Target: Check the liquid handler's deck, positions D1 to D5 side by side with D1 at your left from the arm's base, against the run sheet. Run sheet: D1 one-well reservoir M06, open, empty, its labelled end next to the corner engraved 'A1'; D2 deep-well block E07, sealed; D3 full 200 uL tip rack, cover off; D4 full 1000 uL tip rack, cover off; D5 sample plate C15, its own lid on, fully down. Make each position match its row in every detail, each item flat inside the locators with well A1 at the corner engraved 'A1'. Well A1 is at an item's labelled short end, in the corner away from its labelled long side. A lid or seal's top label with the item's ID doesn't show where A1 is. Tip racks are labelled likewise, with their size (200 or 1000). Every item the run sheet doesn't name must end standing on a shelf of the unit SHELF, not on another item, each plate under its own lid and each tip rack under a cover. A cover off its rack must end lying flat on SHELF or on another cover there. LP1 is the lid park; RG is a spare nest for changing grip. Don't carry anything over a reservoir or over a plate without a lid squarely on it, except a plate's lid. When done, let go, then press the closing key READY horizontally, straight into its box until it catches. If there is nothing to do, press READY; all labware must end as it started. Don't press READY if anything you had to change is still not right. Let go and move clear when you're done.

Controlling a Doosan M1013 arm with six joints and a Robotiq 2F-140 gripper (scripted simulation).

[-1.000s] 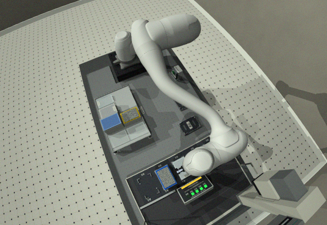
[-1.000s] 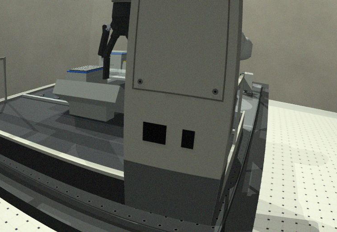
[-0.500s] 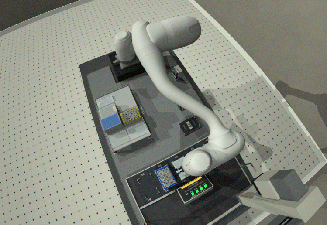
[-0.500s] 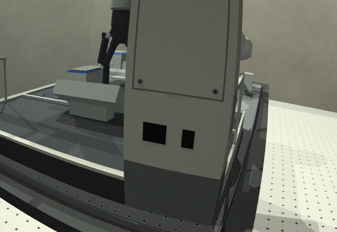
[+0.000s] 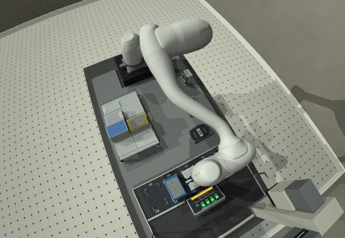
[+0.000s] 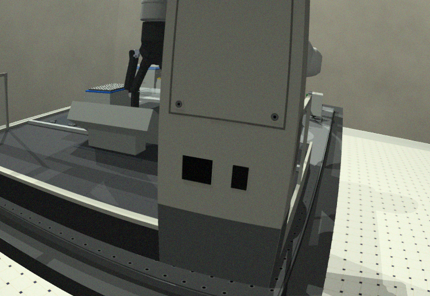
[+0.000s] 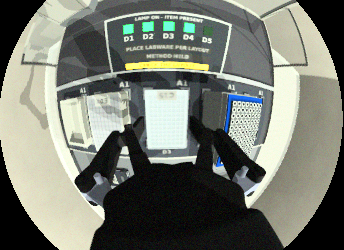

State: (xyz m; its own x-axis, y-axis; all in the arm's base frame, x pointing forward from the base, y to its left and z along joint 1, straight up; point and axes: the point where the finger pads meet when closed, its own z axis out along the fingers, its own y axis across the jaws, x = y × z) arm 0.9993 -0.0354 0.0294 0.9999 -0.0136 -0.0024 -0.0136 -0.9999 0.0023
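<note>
My gripper is now 3 cm above the flat lid. Round my hand: sealed deep-well block (12 cm to the left, 2 cm below); then white well plate (4 cm below); then blue-rimmed tip rack (12 cm to the right, 2 cm above, 1 cm ahead).
</note>
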